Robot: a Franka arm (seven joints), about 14 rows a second.
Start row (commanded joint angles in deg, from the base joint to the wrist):
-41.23, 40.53, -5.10, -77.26, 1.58, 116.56, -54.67
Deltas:
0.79, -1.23, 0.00, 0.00, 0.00, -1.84, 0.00
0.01, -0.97, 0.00, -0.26, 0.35, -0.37, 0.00
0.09, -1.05, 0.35, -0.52, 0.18, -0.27, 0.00
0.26, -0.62, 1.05, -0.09, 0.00, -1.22, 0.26
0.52, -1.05, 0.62, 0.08, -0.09, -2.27, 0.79
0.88, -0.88, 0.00, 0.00, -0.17, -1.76, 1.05
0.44, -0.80, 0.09, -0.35, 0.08, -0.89, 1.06
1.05, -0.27, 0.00, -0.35, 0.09, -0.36, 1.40
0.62, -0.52, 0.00, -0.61, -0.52, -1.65, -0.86
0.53, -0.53, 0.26, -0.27, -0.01, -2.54, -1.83
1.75, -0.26, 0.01, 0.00, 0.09, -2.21, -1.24
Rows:
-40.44, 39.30, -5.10, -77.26, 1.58, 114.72, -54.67
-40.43, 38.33, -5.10, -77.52, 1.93, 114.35, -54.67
-40.34, 37.28, -4.75, -78.04, 2.11, 114.08, -54.67
-40.08, 36.66, -3.70, -78.13, 2.11, 112.86, -54.41
-39.56, 35.61, -3.08, -78.05, 2.02, 110.59, -53.62
-38.68, 34.73, -3.08, -78.05, 1.85, 108.83, -52.57
-38.24, 33.93, -2.99, -78.40, 1.93, 107.94, -51.51
-37.19, 33.66, -2.99, -78.75, 2.02, 107.58, -50.11
-36.57, 33.14, -2.99, -79.36, 1.50, 105.93, -50.97
-36.04, 32.61, -2.73, -79.63, 1.49, 103.39, -52.80
-34.29, 32.35, -2.72, -79.63, 1.58, 101.18, -54.04

